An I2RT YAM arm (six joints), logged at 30 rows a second.
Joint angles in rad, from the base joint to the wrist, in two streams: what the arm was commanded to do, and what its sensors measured. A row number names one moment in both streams.
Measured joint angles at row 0: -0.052 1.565 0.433 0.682 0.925 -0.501
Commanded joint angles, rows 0 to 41: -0.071 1.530 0.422 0.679 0.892 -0.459; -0.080 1.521 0.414 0.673 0.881 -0.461; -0.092 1.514 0.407 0.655 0.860 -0.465; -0.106 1.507 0.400 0.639 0.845 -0.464; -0.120 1.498 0.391 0.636 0.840 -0.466; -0.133 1.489 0.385 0.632 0.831 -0.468; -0.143 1.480 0.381 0.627 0.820 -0.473; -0.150 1.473 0.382 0.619 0.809 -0.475; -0.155 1.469 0.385 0.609 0.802 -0.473; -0.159 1.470 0.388 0.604 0.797 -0.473; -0.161 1.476 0.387 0.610 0.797 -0.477; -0.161 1.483 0.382 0.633 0.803 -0.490; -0.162 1.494 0.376 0.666 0.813 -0.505; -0.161 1.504 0.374 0.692 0.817 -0.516; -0.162 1.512 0.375 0.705 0.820 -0.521; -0.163 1.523 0.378 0.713 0.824 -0.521; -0.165 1.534 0.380 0.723 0.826 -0.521; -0.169 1.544 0.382 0.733 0.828 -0.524; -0.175 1.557 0.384 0.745 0.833 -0.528; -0.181 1.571 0.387 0.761 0.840 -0.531; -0.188 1.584 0.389 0.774 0.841 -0.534; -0.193 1.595 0.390 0.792 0.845 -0.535; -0.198 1.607 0.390 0.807 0.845 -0.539; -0.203 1.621 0.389 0.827 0.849 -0.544; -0.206 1.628 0.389 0.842 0.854 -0.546; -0.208 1.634 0.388 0.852 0.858 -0.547; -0.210 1.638 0.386 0.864 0.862 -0.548; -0.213 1.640 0.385 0.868 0.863 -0.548; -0.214 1.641 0.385 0.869 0.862 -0.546; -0.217 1.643 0.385 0.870 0.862 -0.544; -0.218 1.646 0.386 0.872 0.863 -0.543; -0.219 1.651 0.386 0.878 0.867 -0.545; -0.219 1.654 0.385 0.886 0.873 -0.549; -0.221 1.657 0.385 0.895 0.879 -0.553; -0.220 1.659 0.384 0.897 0.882 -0.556; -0.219 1.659 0.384 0.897 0.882 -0.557; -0.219 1.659 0.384 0.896 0.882 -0.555; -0.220 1.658 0.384 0.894 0.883 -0.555; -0.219 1.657 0.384 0.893 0.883 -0.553; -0.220 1.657 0.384 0.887 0.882 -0.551; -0.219 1.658 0.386 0.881 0.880 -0.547; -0.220 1.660 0.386 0.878 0.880 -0.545
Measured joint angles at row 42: -0.217 1.650 0.388 0.870 0.886 -0.559
